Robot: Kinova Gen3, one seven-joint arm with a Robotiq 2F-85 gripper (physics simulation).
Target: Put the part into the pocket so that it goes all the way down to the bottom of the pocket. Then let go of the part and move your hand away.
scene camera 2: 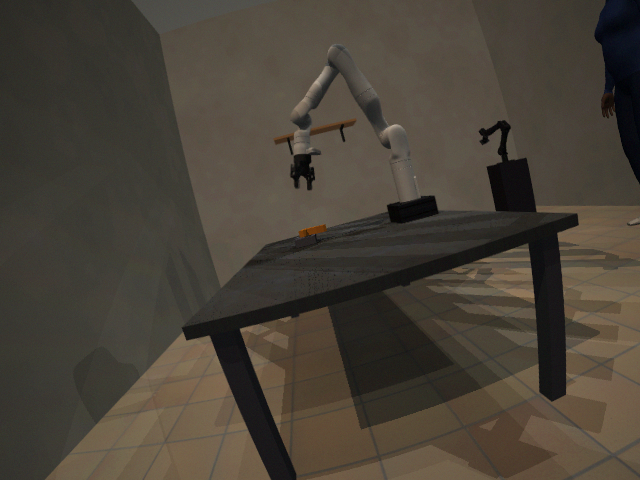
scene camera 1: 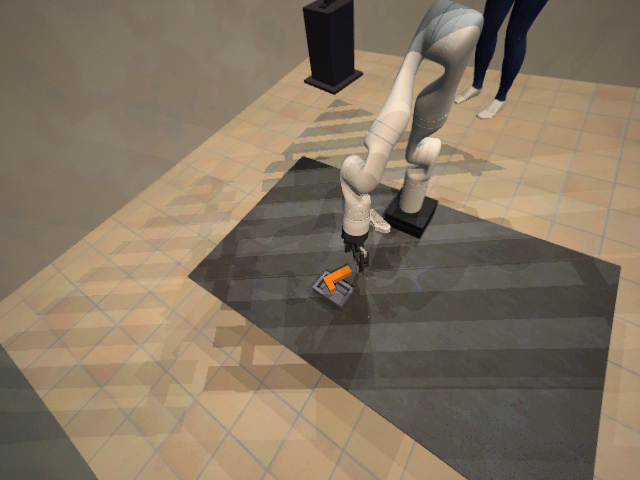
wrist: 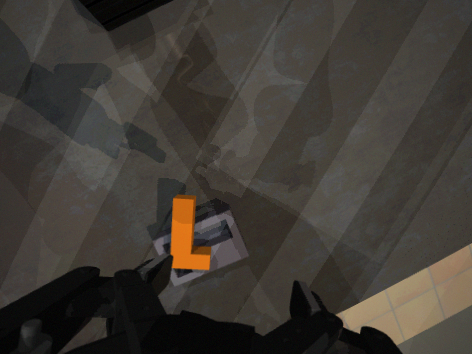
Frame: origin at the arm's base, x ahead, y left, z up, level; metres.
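Seen in the pictures: gripper, fingertip midpoint: (scene camera 2: pixel 303 189) (scene camera 1: pixel 353 261) (wrist: pixel 230 281); arm's base at its link origin: (scene camera 2: pixel 409 200) (scene camera 1: pixel 410 204).
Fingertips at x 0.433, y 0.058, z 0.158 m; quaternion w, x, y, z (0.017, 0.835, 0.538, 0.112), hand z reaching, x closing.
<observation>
Pixels of each thing's middle, then the offset from my fingertips to it.
- orange L-shaped part at the middle of its body: (wrist: pixel 193 231) (scene camera 1: pixel 339 279) (scene camera 2: pixel 312 230) dx +0.019, dy -0.060, dz -0.186 m
- grey pocket block at the middle of its body: (wrist: pixel 202 244) (scene camera 1: pixel 333 289) (scene camera 2: pixel 306 240) dx +0.058, dy -0.060, dz -0.219 m
The orange L-shaped part (scene camera 1: pixel 337 278) (scene camera 2: pixel 312 230) (wrist: pixel 184 240) lies across the top of the grey pocket block (scene camera 1: pixel 338 299) (scene camera 2: pixel 305 240) (wrist: pixel 235 250). It sits turned against the recess, on top of the rim, and its long arm reaches past the block's edge. Part of the recess shows beside it in the wrist view. My gripper (scene camera 1: pixel 360 266) (scene camera 2: pixel 302 187) (wrist: pixel 230 281) is open and empty. It hangs well above the part and the block in the second scene view. In the wrist view the left fingertip overlaps the part's corner.
The block stands on the dark table (scene camera 1: pixel 465 320) (scene camera 2: pixel 413 268). The arm's black base (scene camera 1: pixel 419 223) (scene camera 2: pixel 412 208) stands behind it on the table. A wall shelf (scene camera 2: pixel 330 127), a pedestal (scene camera 1: pixel 330 46) (scene camera 2: pixel 511 186) with a small black arm (scene camera 2: pixel 502 136) and a standing person (scene camera 1: pixel 504 51) (scene camera 2: pixel 622 77) are farther off.
</observation>
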